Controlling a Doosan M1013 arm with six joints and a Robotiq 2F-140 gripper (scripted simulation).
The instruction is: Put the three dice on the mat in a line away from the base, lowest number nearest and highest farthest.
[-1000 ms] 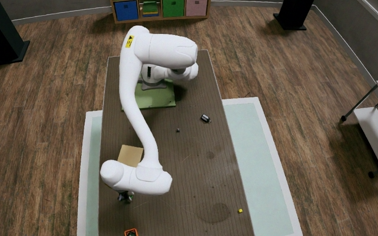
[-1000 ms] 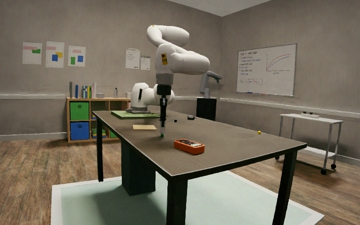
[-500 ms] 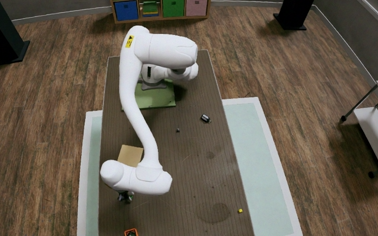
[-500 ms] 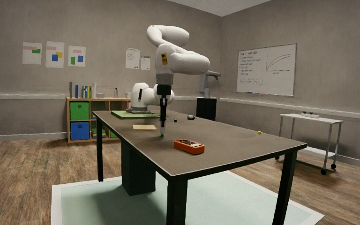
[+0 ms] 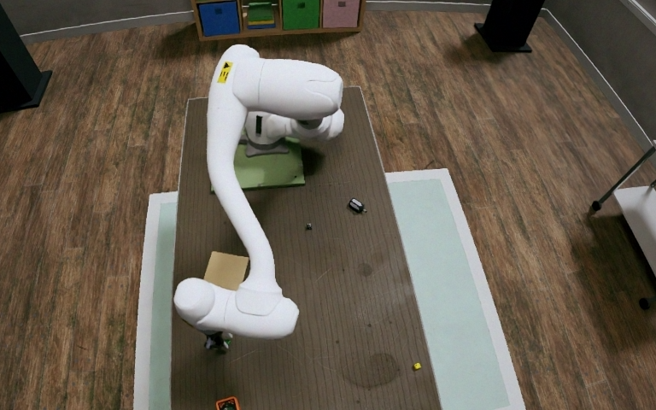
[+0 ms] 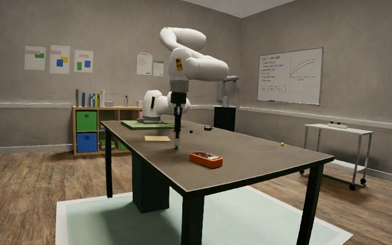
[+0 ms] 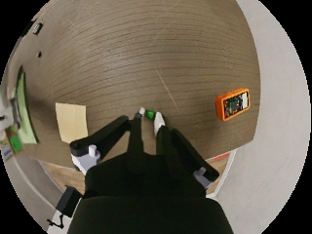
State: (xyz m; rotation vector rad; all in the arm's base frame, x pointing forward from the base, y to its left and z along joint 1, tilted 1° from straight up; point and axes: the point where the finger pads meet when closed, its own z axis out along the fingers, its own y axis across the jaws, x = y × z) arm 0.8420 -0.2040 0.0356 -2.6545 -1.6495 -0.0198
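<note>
Now: the green die 5 cm below my hand. Also, from my hand: small dark die 40 cm behind, 33 cm to the left, 5 cm below; yellow die 60 cm to the left, 18 cm ahead, 5 cm below; mat 26 cm behind, 5 cm below, 1 cm to the left.
</note>
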